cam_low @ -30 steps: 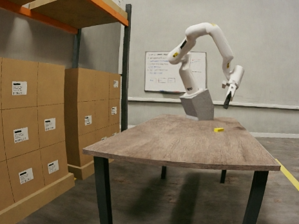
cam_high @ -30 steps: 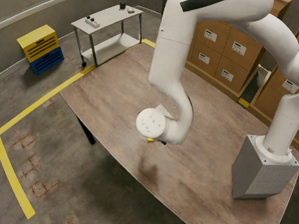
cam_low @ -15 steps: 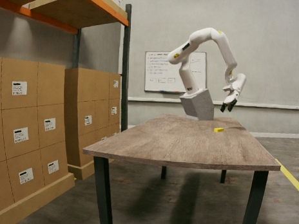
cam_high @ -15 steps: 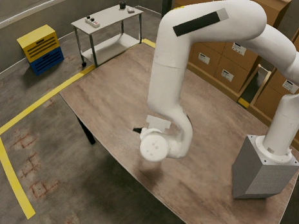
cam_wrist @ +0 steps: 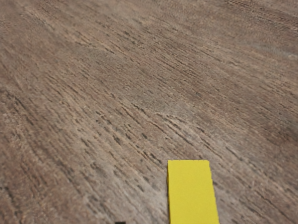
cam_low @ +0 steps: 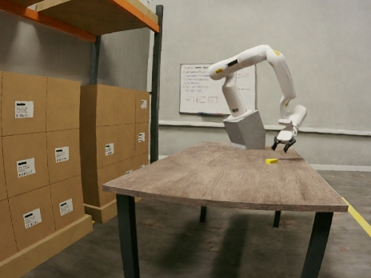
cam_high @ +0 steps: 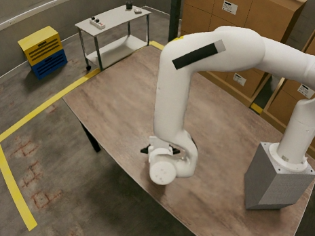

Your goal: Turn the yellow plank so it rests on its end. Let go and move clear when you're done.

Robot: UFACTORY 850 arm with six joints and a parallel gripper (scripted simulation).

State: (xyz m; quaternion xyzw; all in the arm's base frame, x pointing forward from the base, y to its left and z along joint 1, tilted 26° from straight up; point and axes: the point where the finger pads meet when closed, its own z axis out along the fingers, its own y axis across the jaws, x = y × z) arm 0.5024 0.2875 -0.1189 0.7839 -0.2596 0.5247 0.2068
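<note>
Now: the yellow plank 60 mm below my hand, 50 mm ahead of it and 40 mm to the right of it.
</note>
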